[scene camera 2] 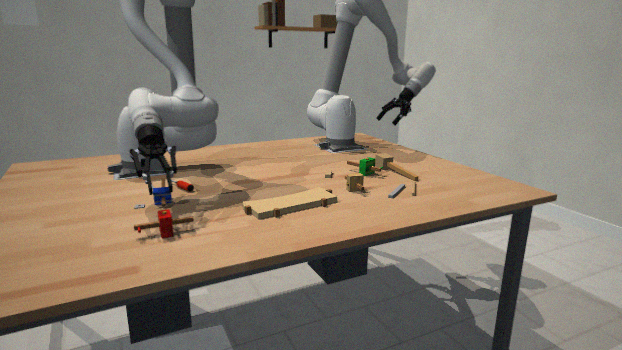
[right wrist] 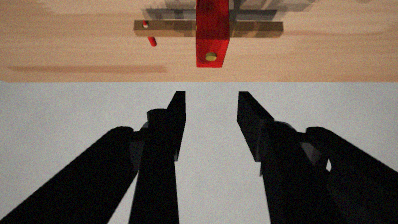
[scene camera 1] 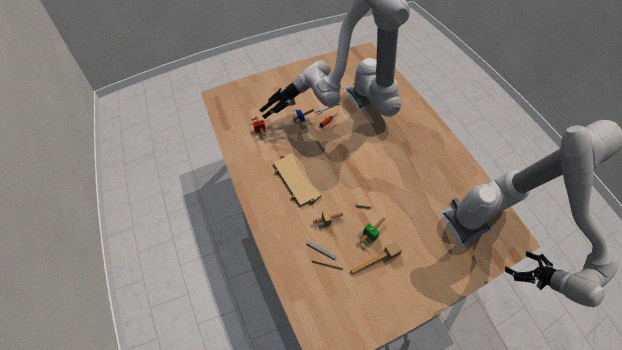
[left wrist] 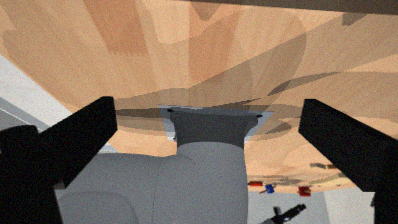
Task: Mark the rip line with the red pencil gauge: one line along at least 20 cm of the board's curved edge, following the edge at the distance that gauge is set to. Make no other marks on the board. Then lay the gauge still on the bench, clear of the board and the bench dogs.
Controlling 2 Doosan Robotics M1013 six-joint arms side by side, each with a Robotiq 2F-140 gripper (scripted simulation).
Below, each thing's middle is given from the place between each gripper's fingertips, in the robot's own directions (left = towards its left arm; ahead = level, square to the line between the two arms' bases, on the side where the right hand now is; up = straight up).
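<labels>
There's a pale board [scene camera 1: 297, 183] that I can see 13 cm below my right hand [scene camera 2: 161, 190], and it's 41 cm to the left of that hand and 2 cm ahead of it. Going by its middle, the pale board is nearer to my right hand than to my left hand.
As for my left hand [scene camera 1: 516, 261], the pale board is 11 cm below it, 70 cm ahead of it and 95 cm to the right of it.
</labels>
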